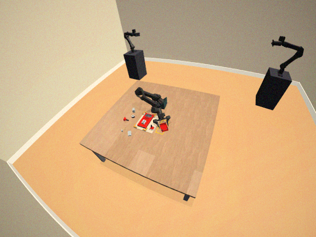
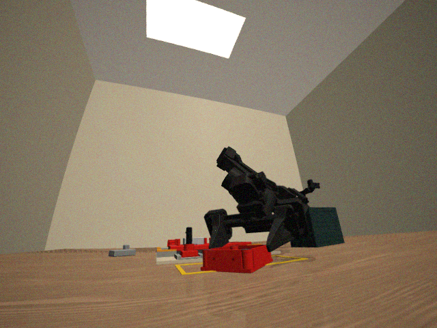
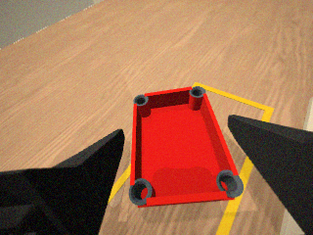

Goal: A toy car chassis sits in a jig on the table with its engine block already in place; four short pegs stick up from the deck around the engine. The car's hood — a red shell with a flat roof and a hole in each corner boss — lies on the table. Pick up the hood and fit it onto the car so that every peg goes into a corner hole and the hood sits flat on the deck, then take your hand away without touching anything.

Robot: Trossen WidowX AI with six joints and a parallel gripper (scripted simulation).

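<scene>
Now: gripper tip 1 cm above the red hood. From my gripper tip the other things lie so: white wheel: 1 cm ahead, 41 cm to the right, 1 cm below.
</scene>
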